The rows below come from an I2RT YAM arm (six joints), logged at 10 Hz.
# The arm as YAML. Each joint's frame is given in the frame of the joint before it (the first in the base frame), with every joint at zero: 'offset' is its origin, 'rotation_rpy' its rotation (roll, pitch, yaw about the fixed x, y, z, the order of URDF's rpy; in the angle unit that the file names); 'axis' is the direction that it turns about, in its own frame. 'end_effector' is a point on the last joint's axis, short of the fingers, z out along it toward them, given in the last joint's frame.
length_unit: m
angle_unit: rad
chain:
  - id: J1
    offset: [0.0, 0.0, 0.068]
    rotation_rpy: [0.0, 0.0, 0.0]
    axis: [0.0, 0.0, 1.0]
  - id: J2
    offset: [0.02, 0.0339, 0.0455]
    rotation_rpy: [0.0, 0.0, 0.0]
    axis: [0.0, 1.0, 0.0]
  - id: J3
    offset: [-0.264, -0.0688, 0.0]
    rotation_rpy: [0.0, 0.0, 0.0]
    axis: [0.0, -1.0, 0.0]
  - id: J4
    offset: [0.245, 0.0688, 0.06]
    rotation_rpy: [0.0, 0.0, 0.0]
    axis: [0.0, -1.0, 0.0]
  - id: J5
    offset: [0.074, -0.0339, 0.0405]
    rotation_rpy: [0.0, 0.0, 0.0]
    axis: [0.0, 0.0, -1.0]
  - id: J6
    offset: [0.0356, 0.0, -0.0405]
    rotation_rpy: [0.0, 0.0, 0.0]
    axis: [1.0, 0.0, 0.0]
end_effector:
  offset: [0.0, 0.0, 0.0]
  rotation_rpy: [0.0, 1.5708, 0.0]
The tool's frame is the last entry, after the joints.
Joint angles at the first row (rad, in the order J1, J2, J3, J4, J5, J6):
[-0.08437, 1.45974, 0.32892, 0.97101, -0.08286, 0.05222]
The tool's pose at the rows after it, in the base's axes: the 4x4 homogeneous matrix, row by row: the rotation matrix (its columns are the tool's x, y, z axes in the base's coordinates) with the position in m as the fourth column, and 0 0 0 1 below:
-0.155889 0.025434 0.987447 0.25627; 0.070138 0.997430 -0.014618 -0.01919; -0.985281 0.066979 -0.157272 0.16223; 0 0 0 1
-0.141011 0.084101 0.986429 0.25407; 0.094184 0.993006 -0.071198 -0.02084; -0.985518 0.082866 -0.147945 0.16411; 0 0 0 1
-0.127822 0.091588 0.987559 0.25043; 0.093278 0.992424 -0.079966 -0.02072; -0.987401 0.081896 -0.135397 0.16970; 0 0 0 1
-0.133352 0.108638 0.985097 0.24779; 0.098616 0.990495 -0.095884 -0.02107; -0.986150 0.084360 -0.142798 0.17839; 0 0 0 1
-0.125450 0.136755 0.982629 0.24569; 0.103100 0.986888 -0.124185 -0.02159; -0.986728 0.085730 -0.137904 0.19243; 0 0 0 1
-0.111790 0.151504 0.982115 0.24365; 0.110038 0.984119 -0.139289 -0.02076; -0.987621 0.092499 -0.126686 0.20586; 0 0 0 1
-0.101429 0.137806 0.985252 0.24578; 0.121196 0.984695 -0.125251 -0.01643; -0.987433 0.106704 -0.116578 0.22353; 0 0 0 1
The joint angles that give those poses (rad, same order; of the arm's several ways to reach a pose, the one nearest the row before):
[-0.08423, 1.45878, 0.32645, 0.97403, -0.06856, 0.05694]
[-0.08341, 1.44393, 0.31975, 0.97568, -0.01123, 0.08221]
[-0.08284, 1.40313, 0.31442, 0.95290, -0.00202, 0.08248]
[-0.08281, 1.34181, 0.32624, 0.87227, 0.01407, 0.08737]
[-0.08130, 1.26886, 0.35176, 0.77862, 0.04399, 0.09279]
[-0.07557, 1.20866, 0.37717, 0.70420, 0.06479, 0.10167]
[-0.05675, 1.16368, 0.42953, 0.61703, 0.06922, 0.11578]

